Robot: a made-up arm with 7 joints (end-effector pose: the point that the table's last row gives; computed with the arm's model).
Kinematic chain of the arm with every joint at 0, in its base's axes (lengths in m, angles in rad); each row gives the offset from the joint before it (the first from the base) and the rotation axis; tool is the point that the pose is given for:
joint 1: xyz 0 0.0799 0 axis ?
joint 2: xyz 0 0.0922 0 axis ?
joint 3: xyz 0 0 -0.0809 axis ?
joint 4: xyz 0 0 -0.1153 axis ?
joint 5: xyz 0 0 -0.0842 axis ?
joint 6: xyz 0 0 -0.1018 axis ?
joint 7: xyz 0 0 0 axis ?
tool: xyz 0 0 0
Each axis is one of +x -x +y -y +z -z.
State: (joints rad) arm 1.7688 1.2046 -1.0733 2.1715 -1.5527 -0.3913 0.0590
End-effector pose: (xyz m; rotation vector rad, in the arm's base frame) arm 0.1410 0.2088 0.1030 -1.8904 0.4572 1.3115
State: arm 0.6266 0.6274 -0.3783 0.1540 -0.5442 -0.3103 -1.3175
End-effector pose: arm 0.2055 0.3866 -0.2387 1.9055 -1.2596 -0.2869
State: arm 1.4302 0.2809 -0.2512 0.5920 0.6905 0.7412 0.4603
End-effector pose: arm 0.3547 0.2445 0.0513 -0.7184 -1.2979 -0.1259
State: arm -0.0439 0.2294 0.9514 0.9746 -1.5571 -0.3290 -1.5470
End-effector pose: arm 0.0777 0.3625 -0.2679 2.4291 -1.1724 -0.3051
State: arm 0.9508 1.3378 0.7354 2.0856 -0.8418 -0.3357 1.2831
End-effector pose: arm 0.0034 0.2990 0.1451 2.2701 -0.5775 -0.8921
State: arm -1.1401 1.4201 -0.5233 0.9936 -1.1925 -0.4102 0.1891
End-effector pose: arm -0.0542 0.4547 -0.1735 -0.6268 0.7882 -2.4174
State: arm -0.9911 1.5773 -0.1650 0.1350 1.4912 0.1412 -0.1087
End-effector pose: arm 0.0122 0.5526 -0.0216 1.5099 -0.1562 0.3401
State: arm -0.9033 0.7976 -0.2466 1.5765 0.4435 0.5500 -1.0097
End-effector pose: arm -0.0209 0.2800 -0.2461 1.0281 -0.1835 -0.3831
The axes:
joint 1: -y
joint 2: +x
joint 3: +z
joint 4: -y
joint 5: +z
joint 6: +y
joint 7: -x

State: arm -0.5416 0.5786 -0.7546 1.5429 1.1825 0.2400 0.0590
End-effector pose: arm -0.0068 0.1756 -0.2740 -0.7580 -0.1528 0.1712
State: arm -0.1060 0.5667 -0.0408 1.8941 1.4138 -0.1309 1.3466
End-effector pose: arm 0.1626 0.2396 -0.1375 -1.7859 -1.8949 -0.6951
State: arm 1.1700 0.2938 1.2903 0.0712 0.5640 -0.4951 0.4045
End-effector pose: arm 0.3345 0.2948 -0.1377 -0.5993 -1.8615 1.7739
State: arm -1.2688 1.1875 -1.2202 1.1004 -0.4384 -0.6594 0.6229
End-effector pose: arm -0.2211 0.3740 -0.1285 -1.8167 0.7709 -1.3108
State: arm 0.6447 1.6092 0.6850 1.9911 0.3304 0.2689 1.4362
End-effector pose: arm 0.0378 0.2882 0.1685 0.9619 -1.1975 -1.6173
